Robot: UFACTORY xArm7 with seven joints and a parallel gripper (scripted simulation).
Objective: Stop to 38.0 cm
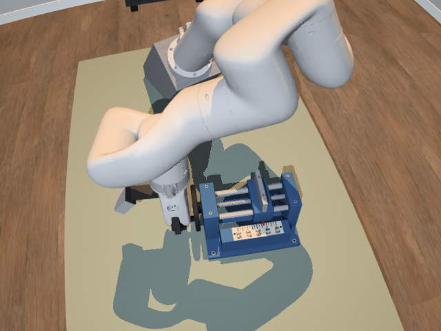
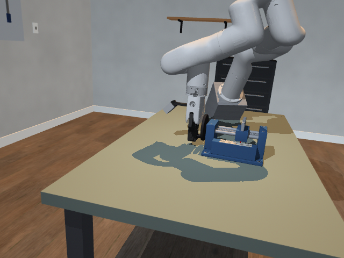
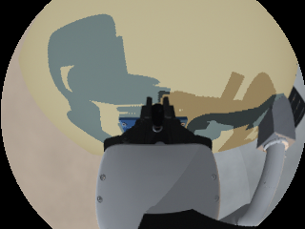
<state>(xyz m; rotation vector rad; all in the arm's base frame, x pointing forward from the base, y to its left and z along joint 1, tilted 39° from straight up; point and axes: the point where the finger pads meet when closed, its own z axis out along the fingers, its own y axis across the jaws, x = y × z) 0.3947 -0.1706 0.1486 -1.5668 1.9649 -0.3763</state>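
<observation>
Now: the handwheel 2 cm to the left of my hand and 1 cm above it. Also, from my hand: stop plate (17 cm to the left, 5 cm above, 4 cm ahead).
</observation>
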